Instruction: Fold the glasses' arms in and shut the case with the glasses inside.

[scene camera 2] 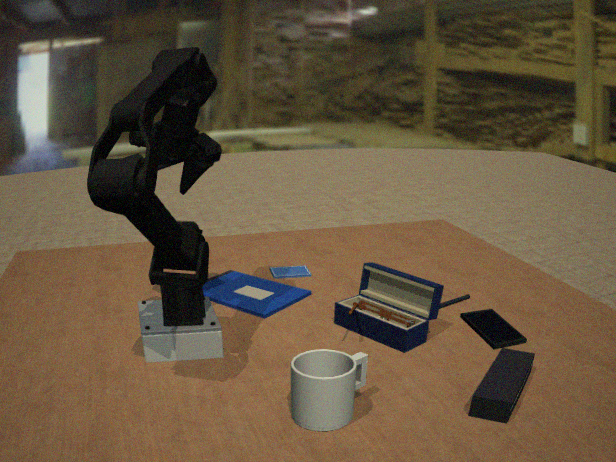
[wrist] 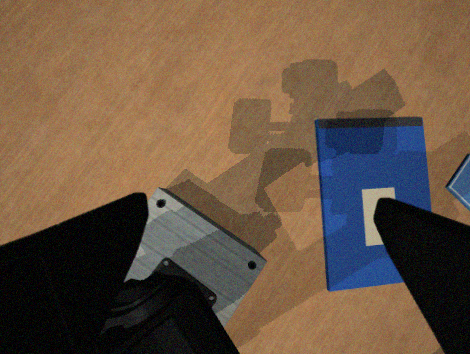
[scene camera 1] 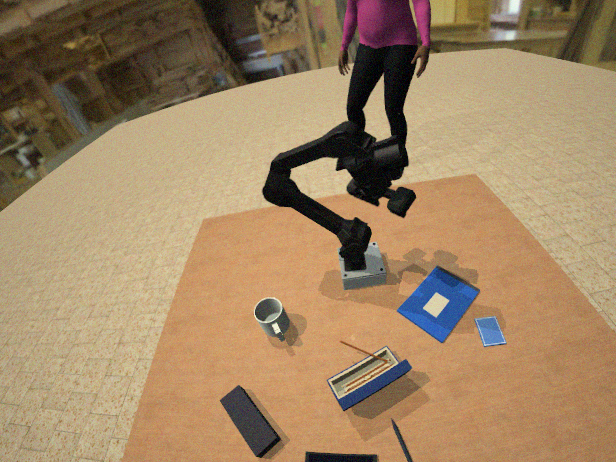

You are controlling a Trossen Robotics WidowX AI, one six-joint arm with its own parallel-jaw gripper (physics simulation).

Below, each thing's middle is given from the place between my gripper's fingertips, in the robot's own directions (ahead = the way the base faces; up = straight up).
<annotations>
My gripper is now 220 mm above the blue notebook (wrist: 360, 160), 160 mm short of it and 120 mm to the right of it. Round my hand: black phone (scene camera 2: 491, 327): 550 mm ahead, 220 mm below, 180 mm to the right; dark box (scene camera 2: 496, 397): 450 mm ahead, 390 mm to the right, 200 mm below; mug (scene camera 2: 323, 382): 350 mm to the right, 200 mm ahead, 170 mm below.
</annotations>
